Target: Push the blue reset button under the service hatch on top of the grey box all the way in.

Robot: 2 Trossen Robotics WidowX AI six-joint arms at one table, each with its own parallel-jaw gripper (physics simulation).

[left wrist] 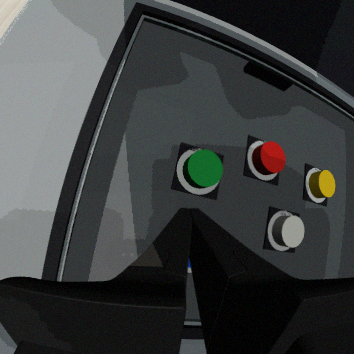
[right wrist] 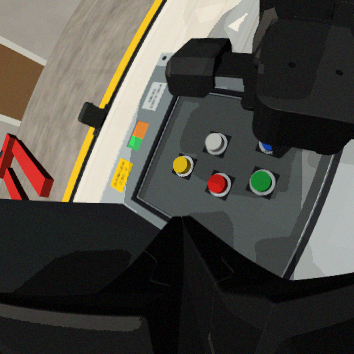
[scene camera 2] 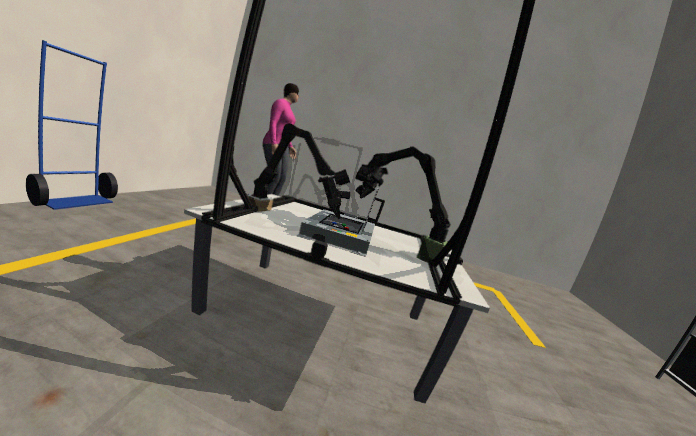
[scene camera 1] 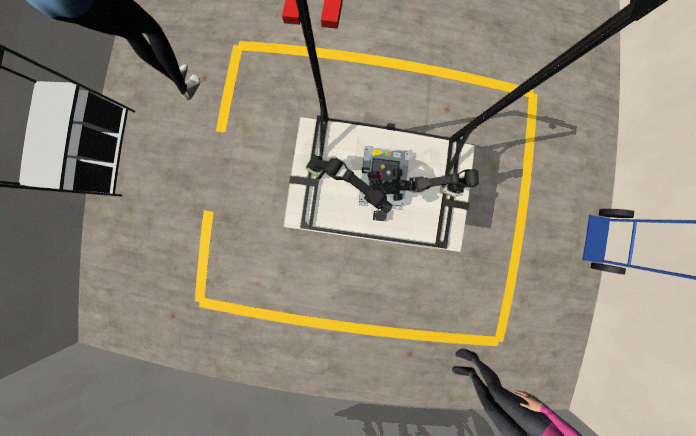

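Observation:
The grey box (scene camera 1: 404, 166) (scene camera 2: 344, 243) (left wrist: 50, 150) (right wrist: 153, 120) has its hatch (scene camera 2: 382, 205) standing open, with the button panel uncovered. The blue button (left wrist: 189, 263) (right wrist: 266, 145) shows as a sliver between the fingers in the left wrist view, and partly behind the left gripper's body in the right wrist view. My left gripper (scene camera 2: 336, 213) (left wrist: 187, 216) is shut and empty, pointing down low over the panel at the blue button. Contact and the button's depth are hidden. My right gripper (right wrist: 180, 224) is shut and empty, above the box, away from the blue button.
Green (left wrist: 205, 168) (right wrist: 260, 181), red (left wrist: 272, 157) (right wrist: 217, 184), yellow (left wrist: 326, 183) (right wrist: 181, 165) and white (left wrist: 293, 231) (right wrist: 215, 143) buttons stand up near the blue one. A dark frame surrounds the panel. The two arms are close together over the box on the white table (scene camera 1: 339, 218) (scene camera 2: 398, 268).

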